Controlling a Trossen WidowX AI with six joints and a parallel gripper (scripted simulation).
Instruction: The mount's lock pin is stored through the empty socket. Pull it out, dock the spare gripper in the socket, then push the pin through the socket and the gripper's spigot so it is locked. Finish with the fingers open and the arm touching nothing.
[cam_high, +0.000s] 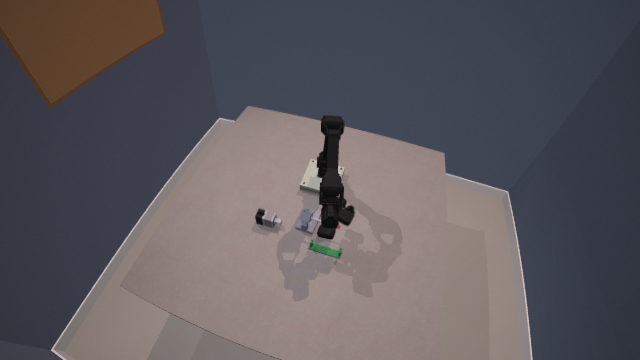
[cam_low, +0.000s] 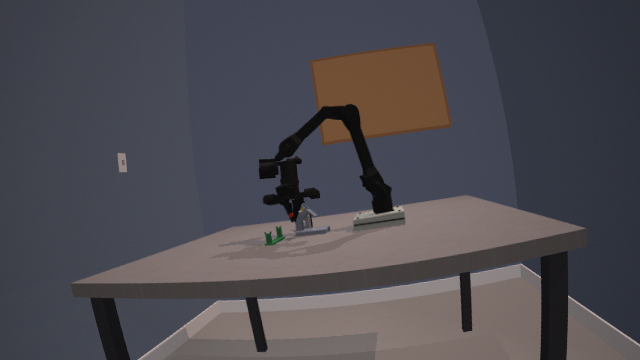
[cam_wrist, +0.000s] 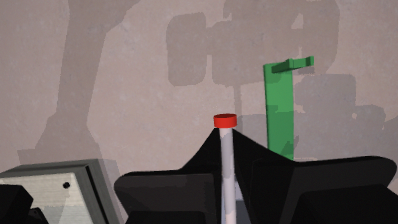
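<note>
My gripper tip is 80 mm short of the green cradle, 20 mm to the left of it and 40 mm above it. Round my gripper tip: mount block (40 mm behind, 120 mm to the right, 10 mm below); then spare gripper (20 mm behind, 280 mm to the right, 30 mm below).
</note>
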